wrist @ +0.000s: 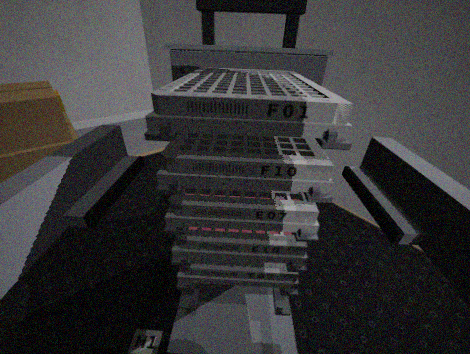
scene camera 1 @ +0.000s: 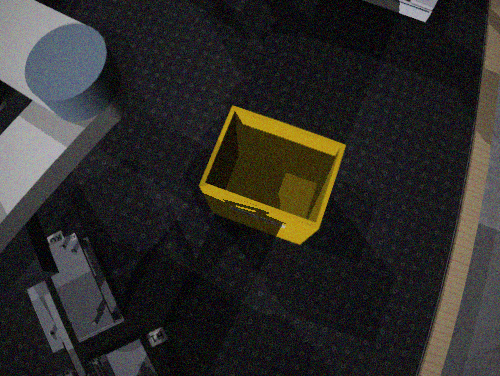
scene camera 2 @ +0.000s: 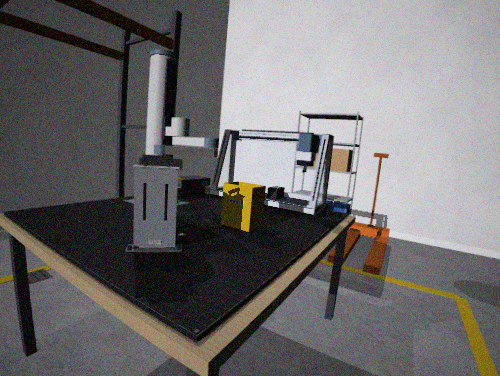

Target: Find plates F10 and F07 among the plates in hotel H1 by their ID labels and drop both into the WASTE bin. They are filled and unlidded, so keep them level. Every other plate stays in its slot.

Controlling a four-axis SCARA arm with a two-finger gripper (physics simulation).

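Places are measured from the arm's base along level axes (x left, y back, z up), in millimetres.
Pixels of known places: gripper, fingertip midpoint: (wrist: pixel 243 150).
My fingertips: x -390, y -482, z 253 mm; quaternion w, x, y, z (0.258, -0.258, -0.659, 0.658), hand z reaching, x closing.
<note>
Ahead of a thing's pixels: the offset from my fingertips to its top centre.
Hotel H1 (scene camera 2: pixel 155 205) is a grey tower near the table's front. In the wrist view its stack shows plate F01 @(dy -39, dx -38, dz +26 mm) (wrist: pixel 230 107) on top, plate F10 @(dy -39, dx -38, dz -2 mm) (wrist: pixel 230 167) below it, then plate E07 @(dy -39, dx -38, dz -30 mm) (wrist: pixel 225 214), plate E10 @(dy -39, dx -38, dz -58 mm) (wrist: pixel 215 251) and the lowest plate, F07 @(dy -39, dx -38, dz -87 mm) (wrist: pixel 220 273); the last two labels are too dim to read. The plates look level in their slots. My gripper (wrist: pixel 243 150) is open and empty, one finger at each side of the stack in view; its distance from the plates is hard to tell. The yellow WASTE bin @(dy -164, dx +364, dz -40 mm) (scene camera 1: pixel 290 132) (scene camera 2: pixel 256 207) stands upright; its inside looks empty.
A grey stand (scene camera 1: pixel 85 300) with pegs is beside the H1 tag @(dy -65, dx +72, dz -240 mm) (scene camera 1: pixel 156 336) (wrist: pixel 146 341). The arm (scene camera 1: pixel 65 60) (scene camera 2: pixel 192 141) reaches over the table. A gantry machine (scene camera 2: pixel 270 134) stands behind the bin. An ochre boxy shape (wrist: pixel 30 120) is at the wrist view's left.
</note>
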